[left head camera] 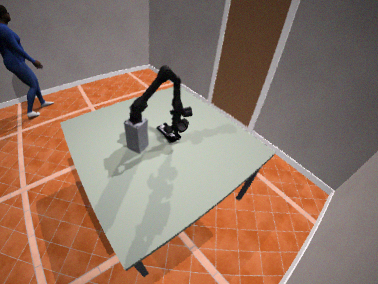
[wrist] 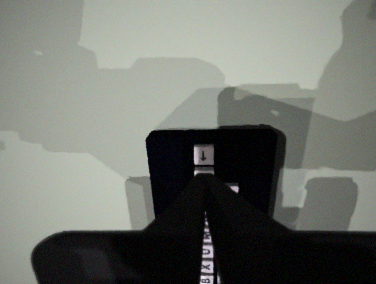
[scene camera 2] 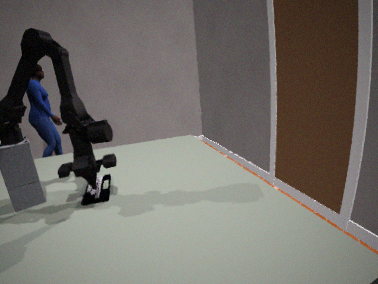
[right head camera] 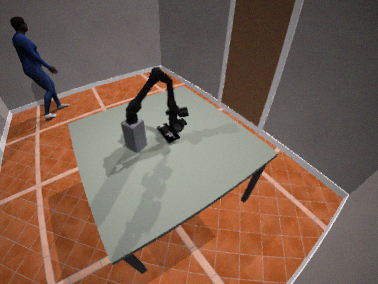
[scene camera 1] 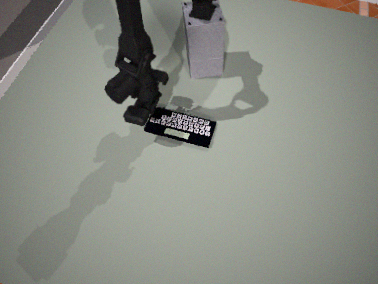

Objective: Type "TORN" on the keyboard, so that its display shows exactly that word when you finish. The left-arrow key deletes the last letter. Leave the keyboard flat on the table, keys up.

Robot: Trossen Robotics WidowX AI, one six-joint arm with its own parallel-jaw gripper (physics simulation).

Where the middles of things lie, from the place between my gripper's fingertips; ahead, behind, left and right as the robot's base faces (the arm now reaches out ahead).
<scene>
Right now the black keyboard [scene camera 1: 170,124] is 9 cm to the left of my hand, 4 cm below it and 1 cm behind it.
</scene>
